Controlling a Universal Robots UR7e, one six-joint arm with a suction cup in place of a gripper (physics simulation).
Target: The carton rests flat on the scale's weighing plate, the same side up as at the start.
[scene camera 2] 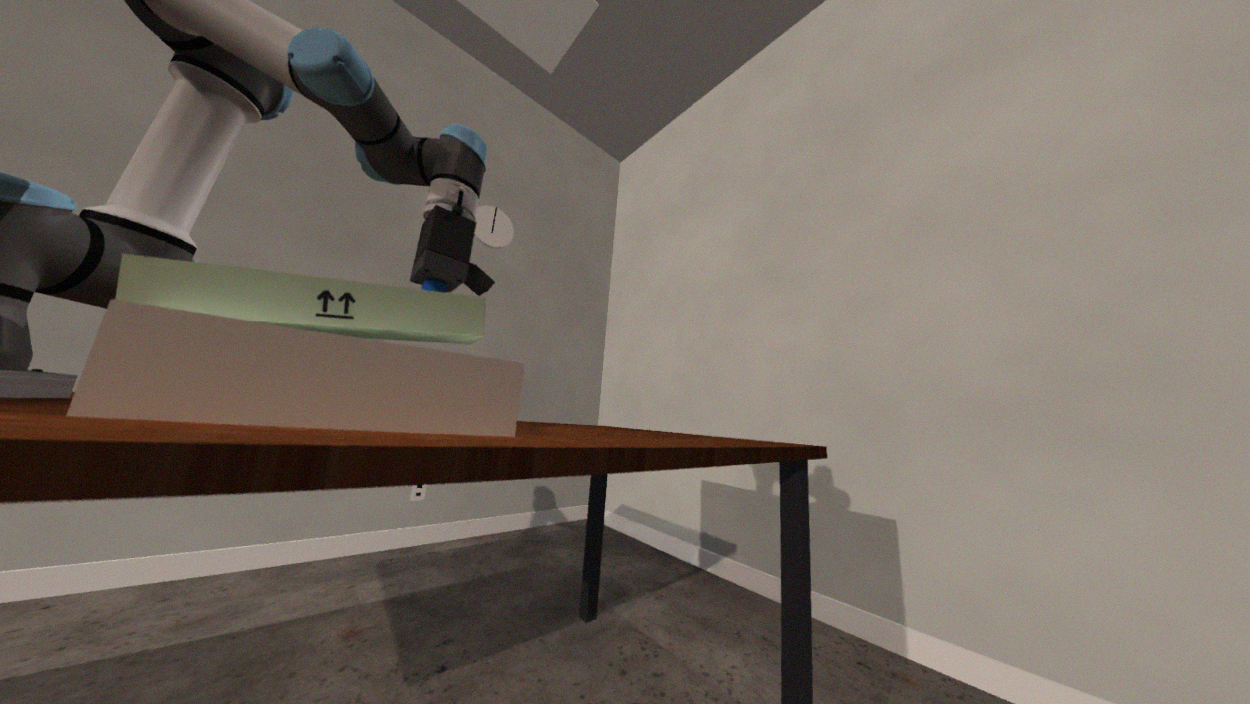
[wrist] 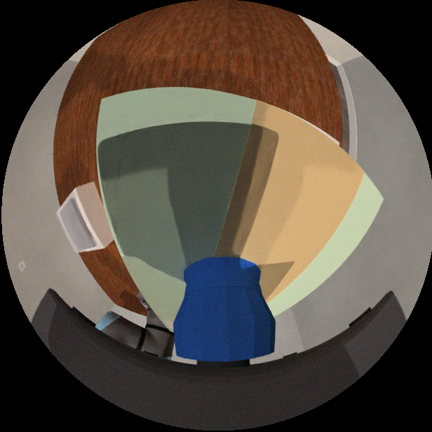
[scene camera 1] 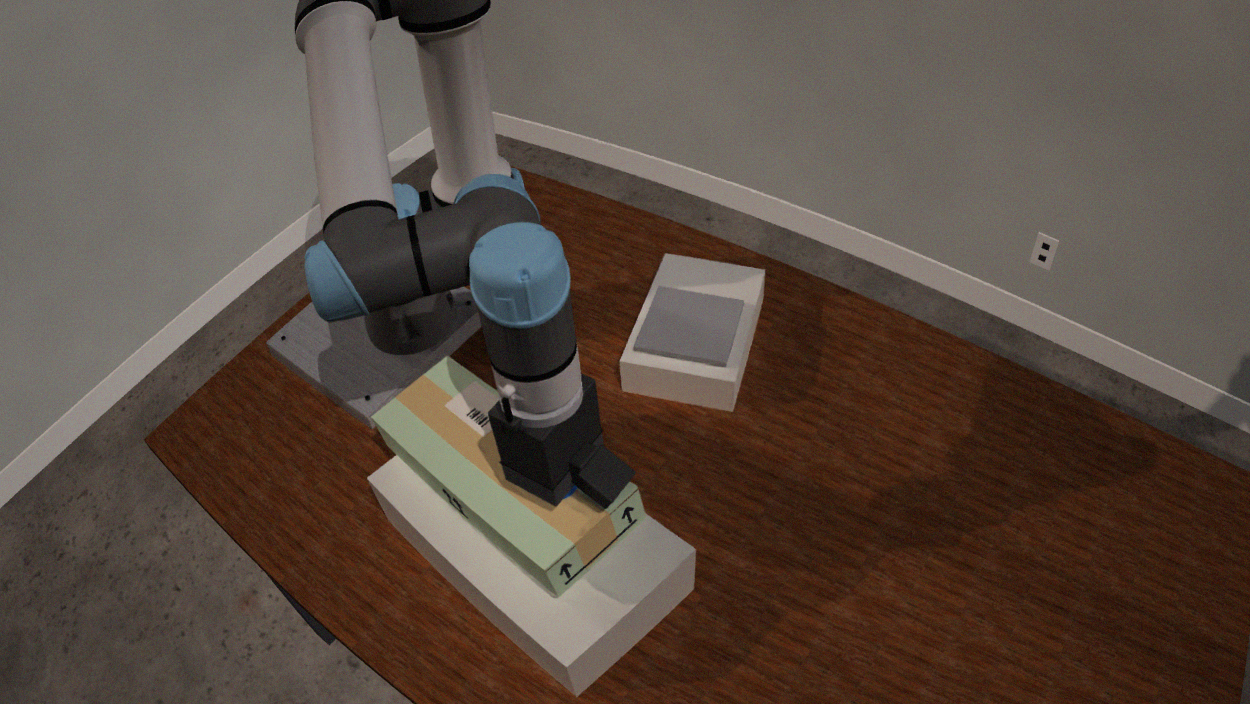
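Pixels of known places: arm's base at its link origin: point(scene camera 1: 411, 320).
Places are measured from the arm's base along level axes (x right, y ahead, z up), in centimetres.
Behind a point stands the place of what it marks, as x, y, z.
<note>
The long green carton point(scene camera 1: 437, 472) {26.4, 32.9, 13.6} point(scene camera 2: 262, 292) {26.0, 29.0, 10.6} point(wrist: 300, 190) with tan tape is over the white block point(scene camera 1: 612, 603) {27.0, 55.7, 6.6} point(scene camera 2: 297, 376) {31.8, 33.7, 1.7}. Its printed arrows point up. In scene camera 2, part of its underside shows at the right end, raised off the block; whether the left end touches the block is unclear. My blue suction cup point(scene camera 1: 568, 492) point(scene camera 2: 434, 285) point(wrist: 225, 310) is on the carton's top, near the end away from the arm's base, and holds it. The scale point(scene camera 1: 677, 382) {-8.6, 42.9, 0.7} point(wrist: 100, 220) stands apart from the carton, its grey weighing plate point(scene camera 1: 691, 325) {-15.7, 41.1, 4.5} point(wrist: 77, 225) bare.
The arm's grey base plate point(scene camera 1: 323, 358) {14.0, -7.8, -0.1} is close to the carton's base-side end, which reaches past the block. The wooden table point(scene camera 1: 874, 454) {-13.2, 71.7, -3.3} point(scene camera 2: 664, 441) {40.1, 82.1, -3.3} extends beyond the scale and the block. Walls stand behind the table.
</note>
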